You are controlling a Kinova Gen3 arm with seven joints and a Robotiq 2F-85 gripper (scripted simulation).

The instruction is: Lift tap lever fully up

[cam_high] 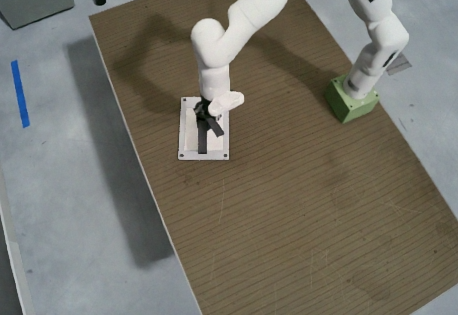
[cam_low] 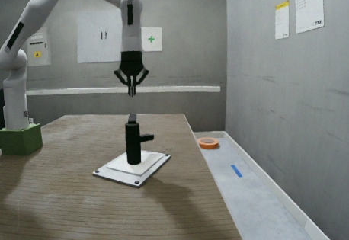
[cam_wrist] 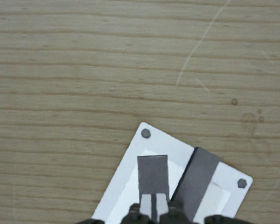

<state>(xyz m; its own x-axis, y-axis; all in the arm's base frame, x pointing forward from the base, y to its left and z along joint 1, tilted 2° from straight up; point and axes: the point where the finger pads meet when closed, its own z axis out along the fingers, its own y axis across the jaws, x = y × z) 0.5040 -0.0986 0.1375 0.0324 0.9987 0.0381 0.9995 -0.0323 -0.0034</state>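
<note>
Now: hand 9 cm above the lever and 4 cm to the left of it. Round my hand: tap (14 cm below, 7 cm to the right).
</note>
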